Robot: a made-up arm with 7 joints. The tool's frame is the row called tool.
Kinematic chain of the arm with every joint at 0, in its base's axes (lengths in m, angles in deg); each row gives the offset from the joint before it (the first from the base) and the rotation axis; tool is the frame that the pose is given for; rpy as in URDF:
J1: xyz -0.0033 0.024 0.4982 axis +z
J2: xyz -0.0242 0.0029 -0.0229 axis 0 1 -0.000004
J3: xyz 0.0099 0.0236 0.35 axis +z
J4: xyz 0.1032 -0.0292 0.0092 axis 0 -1 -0.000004
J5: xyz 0.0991 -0.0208 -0.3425 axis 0 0.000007 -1
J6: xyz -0.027 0.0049 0.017 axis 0 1 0.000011
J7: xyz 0.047 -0.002 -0.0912 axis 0 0.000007 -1
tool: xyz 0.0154 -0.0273 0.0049 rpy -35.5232 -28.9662 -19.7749
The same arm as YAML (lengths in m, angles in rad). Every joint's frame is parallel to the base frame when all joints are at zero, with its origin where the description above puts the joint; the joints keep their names.
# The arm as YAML. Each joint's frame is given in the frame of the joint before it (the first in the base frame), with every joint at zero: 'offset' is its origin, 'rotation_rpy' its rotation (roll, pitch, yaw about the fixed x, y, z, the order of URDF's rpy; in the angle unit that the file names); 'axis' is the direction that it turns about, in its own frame. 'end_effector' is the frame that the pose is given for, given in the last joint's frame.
length_unit: m
angle_unit: rad
chain:
  - id: J1
    offset: [-0.0033, 0.024, 0.4982]
    rotation_rpy: [0.0, 0.0, 0.0]
    axis: "+z"
  - id: J2
    offset: [-0.0242, 0.0029, -0.0229]
    rotation_rpy: [0.0, 0.0, 0.0]
    axis: "+y"
  - id: J3
    offset: [0.0099, 0.0236, 0.35]
    rotation_rpy: [0.0, 0.0, 0.0]
    axis: "+z"
  - id: J4
    offset: [0.1032, -0.0292, 0.0092]
    rotation_rpy: [0.0, 0.0, 0.0]
    axis: "-y"
  - id: J5
    offset: [0.0991, -0.0208, -0.3425]
    rotation_rpy: [0.0, 0.0, 0.0]
    axis: "-z"
  - id: J6
    offset: [-0.027, 0.0049, 0.017]
    rotation_rpy: [0.0, 0.0, 0.0]
    axis: "+y"
  - id: J7
    offset: [0.047, -0.002, -0.0912]
    rotation_rpy: [0.0, 0.0, 0.0]
    axis: "-z"
end_effector:
  offset: [0.0154, -0.0273, 0.0049]
  rotation_rpy: [-0.62, -0.5056, -0.3451]

